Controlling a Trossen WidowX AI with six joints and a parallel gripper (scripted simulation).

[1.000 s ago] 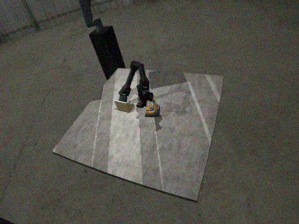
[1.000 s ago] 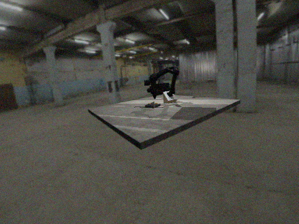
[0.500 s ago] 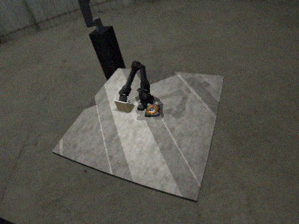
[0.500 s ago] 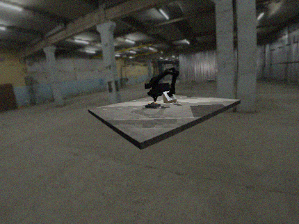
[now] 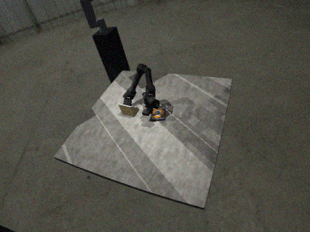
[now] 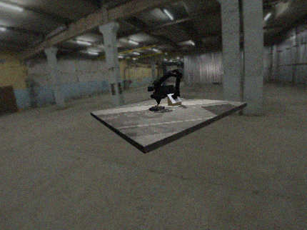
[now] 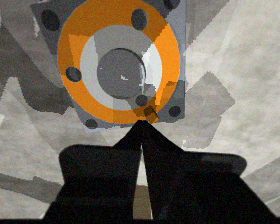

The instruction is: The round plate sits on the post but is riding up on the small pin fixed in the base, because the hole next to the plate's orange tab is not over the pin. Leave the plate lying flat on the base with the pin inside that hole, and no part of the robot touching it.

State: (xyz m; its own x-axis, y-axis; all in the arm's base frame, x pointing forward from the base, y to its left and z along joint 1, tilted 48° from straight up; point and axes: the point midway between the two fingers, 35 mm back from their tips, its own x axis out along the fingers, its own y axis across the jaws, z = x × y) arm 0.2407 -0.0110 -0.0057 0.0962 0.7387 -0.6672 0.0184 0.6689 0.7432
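The base is 50 mm ahead of my gripper tip, 20 mm to the left of it and 20 mm below it. Round my gripper tip: round plate 30 mm ahead, 10 mm to the left.
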